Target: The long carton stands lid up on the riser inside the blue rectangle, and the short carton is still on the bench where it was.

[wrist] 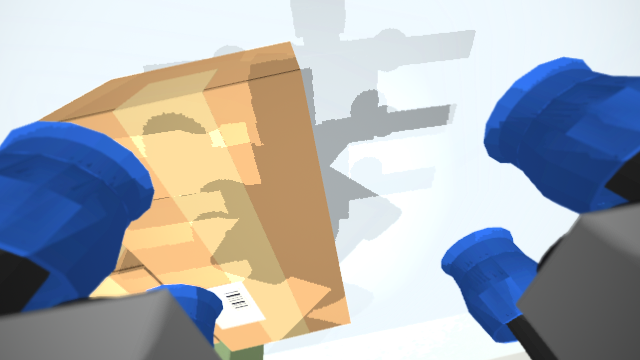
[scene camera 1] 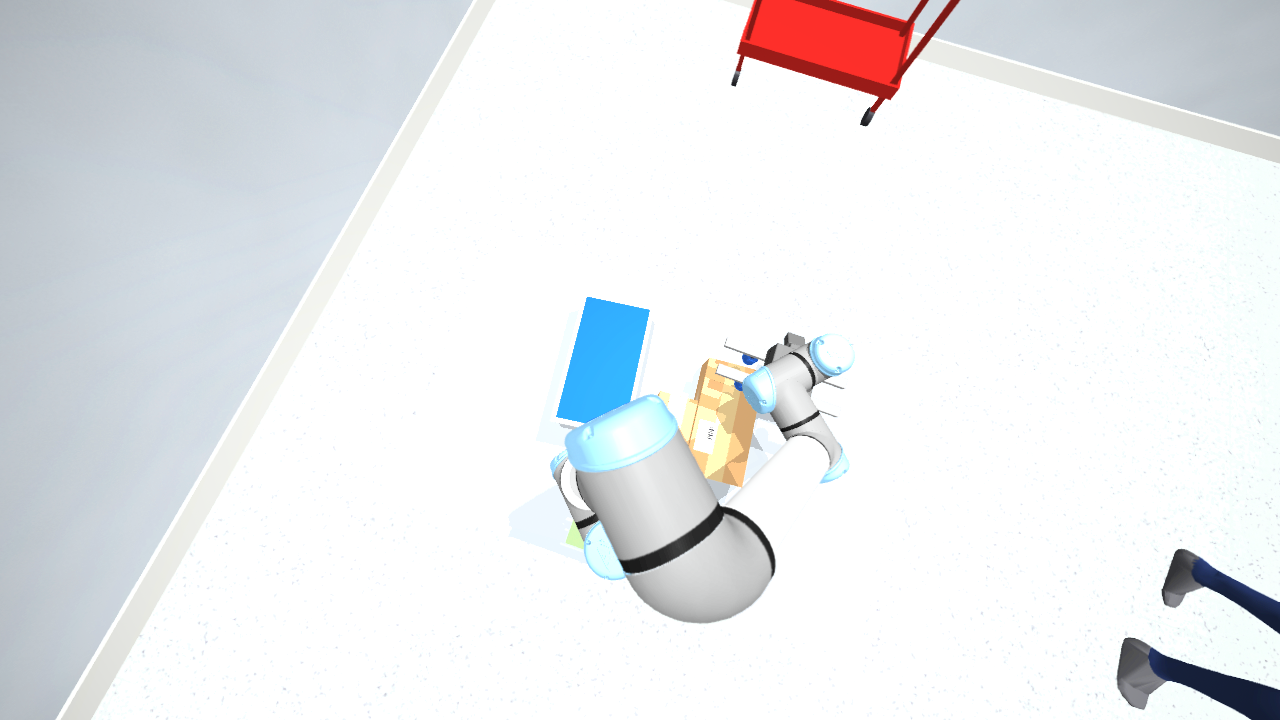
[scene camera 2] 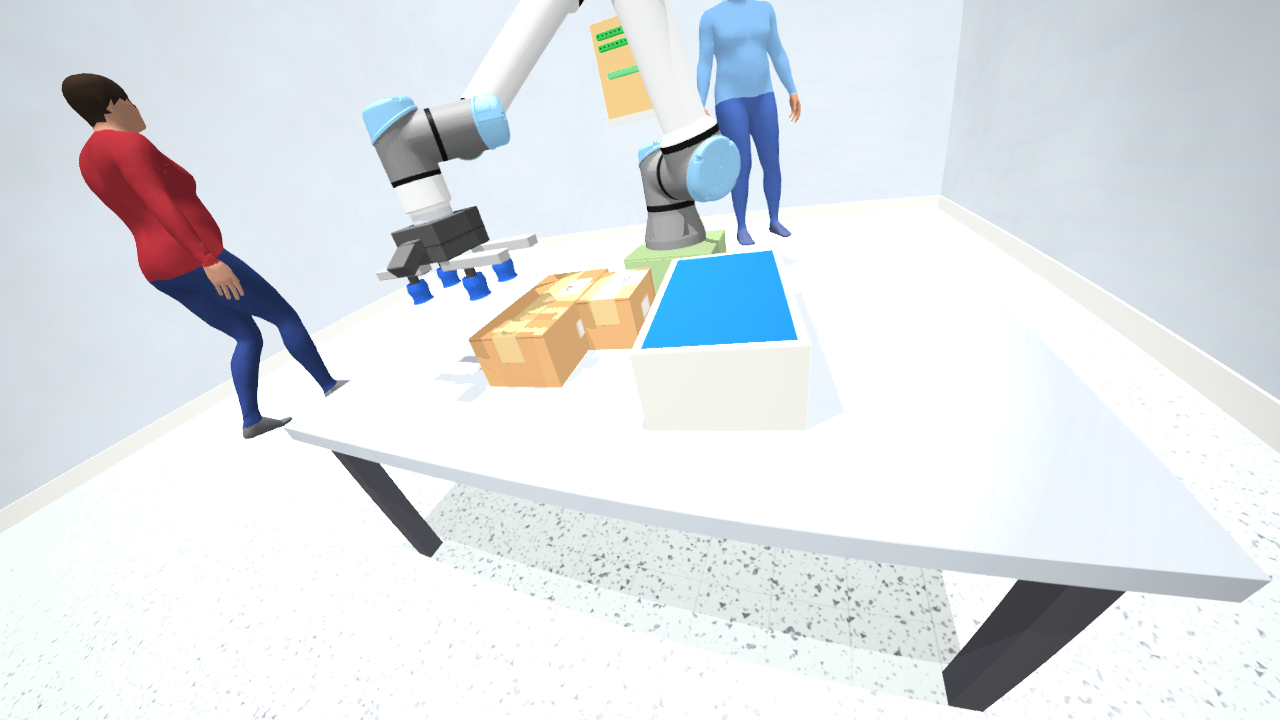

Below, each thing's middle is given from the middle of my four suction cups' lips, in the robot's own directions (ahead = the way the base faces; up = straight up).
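The long carton (scene camera 2: 538, 341) is 140 mm below my suction cup, 120 mm behind it and 70 mm to the left of it. And the short carton (scene camera 2: 613, 310) is likewise 140 mm below my suction cup, 200 mm to the left of it and 170 mm behind it.
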